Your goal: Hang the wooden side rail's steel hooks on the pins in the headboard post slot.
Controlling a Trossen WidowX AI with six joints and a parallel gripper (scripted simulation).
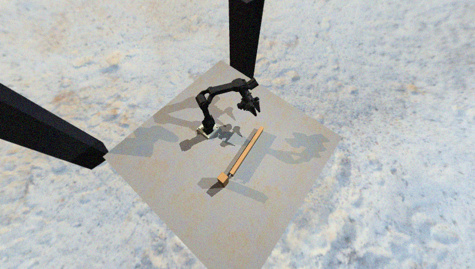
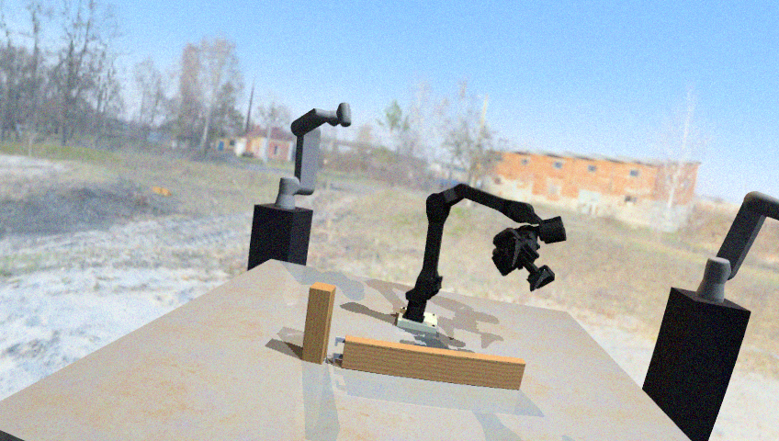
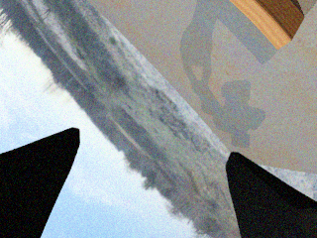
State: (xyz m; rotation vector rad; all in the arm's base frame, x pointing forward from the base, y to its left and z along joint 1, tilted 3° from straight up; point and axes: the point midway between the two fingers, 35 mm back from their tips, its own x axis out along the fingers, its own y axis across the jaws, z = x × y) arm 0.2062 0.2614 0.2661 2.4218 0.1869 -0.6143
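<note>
My gripper tip is 150 mm short of the headboard post, 430 mm to the left of it and 170 mm above it.
</note>
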